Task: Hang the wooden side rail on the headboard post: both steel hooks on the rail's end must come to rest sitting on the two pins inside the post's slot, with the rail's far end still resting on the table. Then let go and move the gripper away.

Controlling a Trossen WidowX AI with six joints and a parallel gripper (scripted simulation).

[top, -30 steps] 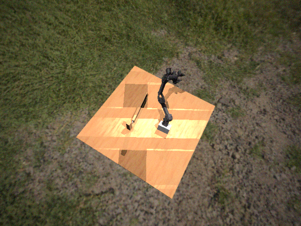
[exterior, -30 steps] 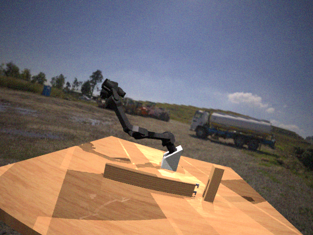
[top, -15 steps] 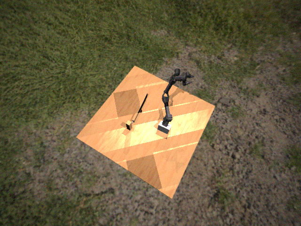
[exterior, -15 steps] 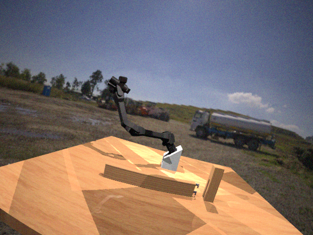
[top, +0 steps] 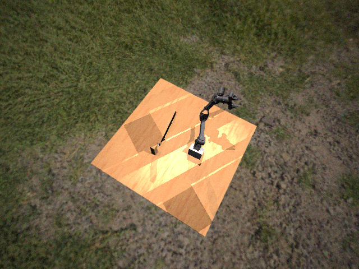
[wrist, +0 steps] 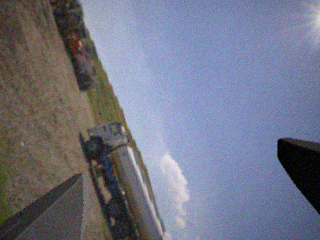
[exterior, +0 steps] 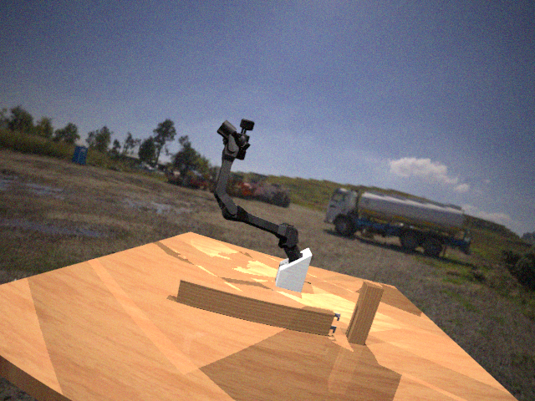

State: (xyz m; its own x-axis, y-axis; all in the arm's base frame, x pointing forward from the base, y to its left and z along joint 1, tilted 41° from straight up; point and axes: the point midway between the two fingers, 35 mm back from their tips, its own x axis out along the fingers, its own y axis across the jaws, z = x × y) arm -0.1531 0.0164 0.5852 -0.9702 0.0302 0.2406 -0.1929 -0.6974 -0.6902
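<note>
My gripper tip is 540 mm short of the headboard post, 580 mm to the right of it and 500 mm above it.
</note>
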